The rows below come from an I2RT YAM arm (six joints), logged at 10 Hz.
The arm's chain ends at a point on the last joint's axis. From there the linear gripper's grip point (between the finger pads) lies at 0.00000 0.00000 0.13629 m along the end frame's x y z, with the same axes.
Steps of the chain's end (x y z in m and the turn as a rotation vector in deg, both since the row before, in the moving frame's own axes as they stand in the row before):
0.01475, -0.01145, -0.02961, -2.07, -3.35, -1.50
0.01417, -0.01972, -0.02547, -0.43, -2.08, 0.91
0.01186, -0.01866, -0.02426, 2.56, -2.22, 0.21
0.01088, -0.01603, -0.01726, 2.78, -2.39, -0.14
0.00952, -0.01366, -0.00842, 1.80, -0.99, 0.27
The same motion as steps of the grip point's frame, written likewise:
0.00685, -0.00643, -0.02993, -2.07, -3.35, -1.50
0.00922, -0.01874, -0.02556, -0.43, -2.08, 0.91
0.00659, -0.02476, -0.02450, 2.56, -2.22, 0.21
0.00519, -0.02263, -0.01754, 2.78, -2.39, -0.14
0.00718, -0.01795, -0.00851, 1.80, -0.99, 0.27

